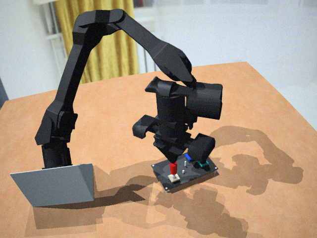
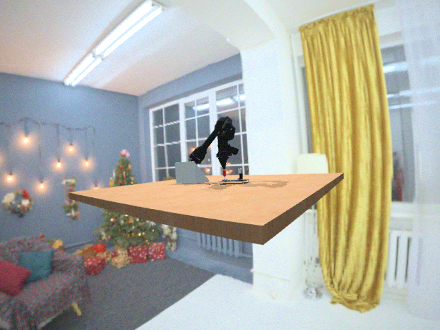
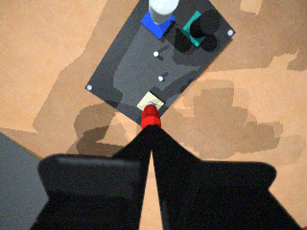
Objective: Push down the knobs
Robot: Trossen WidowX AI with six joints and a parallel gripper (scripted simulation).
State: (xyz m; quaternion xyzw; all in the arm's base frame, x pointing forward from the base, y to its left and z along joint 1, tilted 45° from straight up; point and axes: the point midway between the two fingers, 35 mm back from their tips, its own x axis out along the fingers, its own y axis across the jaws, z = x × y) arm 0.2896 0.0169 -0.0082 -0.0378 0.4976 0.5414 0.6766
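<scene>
The red knob lies 3 cm below my gripper tip.
</scene>
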